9 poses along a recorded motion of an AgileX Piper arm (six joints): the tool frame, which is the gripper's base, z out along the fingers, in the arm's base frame.
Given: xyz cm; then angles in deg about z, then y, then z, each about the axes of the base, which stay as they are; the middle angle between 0 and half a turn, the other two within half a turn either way.
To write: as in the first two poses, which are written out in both.
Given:
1: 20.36 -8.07 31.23 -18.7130 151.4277 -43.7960
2: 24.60 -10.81 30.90 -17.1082 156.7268 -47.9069
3: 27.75 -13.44 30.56 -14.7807 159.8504 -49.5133
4: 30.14 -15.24 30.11 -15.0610 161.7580 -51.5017
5: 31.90 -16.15 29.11 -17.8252 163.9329 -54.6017
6: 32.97 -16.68 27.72 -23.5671 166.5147 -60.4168
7: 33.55 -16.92 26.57 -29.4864 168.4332 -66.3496
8: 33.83 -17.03 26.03 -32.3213 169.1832 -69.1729
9: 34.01 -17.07 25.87 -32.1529 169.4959 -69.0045
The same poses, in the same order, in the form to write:
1: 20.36 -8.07 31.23 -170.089 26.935 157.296
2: 24.60 -10.81 30.90 -172.789 22.187 150.617
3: 27.75 -13.44 30.56 -174.652 19.455 146.185
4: 30.14 -15.24 30.11 -175.105 17.595 144.317
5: 31.90 -16.15 29.11 -174.962 15.276 143.900
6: 32.97 -16.68 27.72 -174.523 12.342 143.743
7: 33.55 -16.92 26.57 -174.247 10.052 143.643
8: 33.83 -17.03 26.03 -174.167 9.125 143.614
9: 34.01 -17.07 25.87 -174.365 8.879 143.586
